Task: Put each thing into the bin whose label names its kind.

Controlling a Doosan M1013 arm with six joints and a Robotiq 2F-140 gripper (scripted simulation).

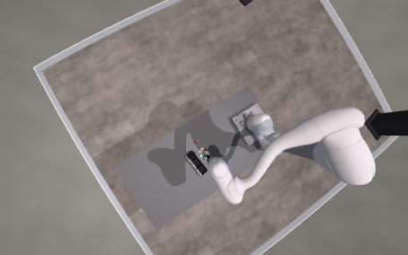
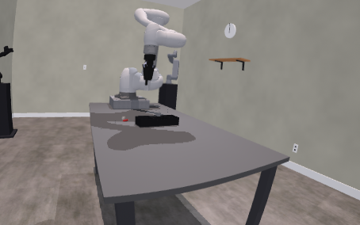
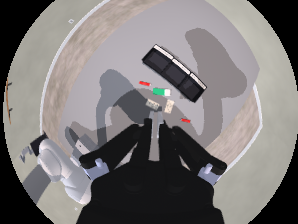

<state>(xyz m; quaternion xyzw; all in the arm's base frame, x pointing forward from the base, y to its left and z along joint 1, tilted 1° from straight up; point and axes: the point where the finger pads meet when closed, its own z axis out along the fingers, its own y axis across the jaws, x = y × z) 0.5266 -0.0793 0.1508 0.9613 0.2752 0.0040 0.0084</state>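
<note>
Right now the black bin block is 14 cm ahead of my hand, 1 cm to the left of it and 20 cm below it. From my hand the other things lie so: green piece (5 cm ahead, 22 cm below).
</note>
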